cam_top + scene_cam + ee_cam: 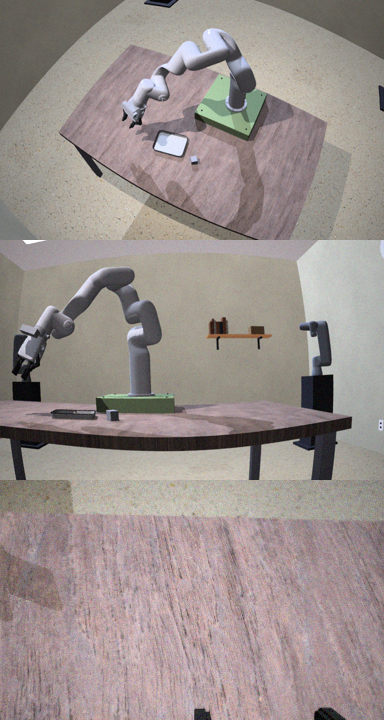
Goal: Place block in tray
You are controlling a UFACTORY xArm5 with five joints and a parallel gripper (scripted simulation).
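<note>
Right now the grey block is 37 cm to the left of my hand, 14 cm below it and 1 cm behind it. From my hand the other things lie so: white tray 21 cm to the left, 15 cm below, 5 cm behind.
</note>
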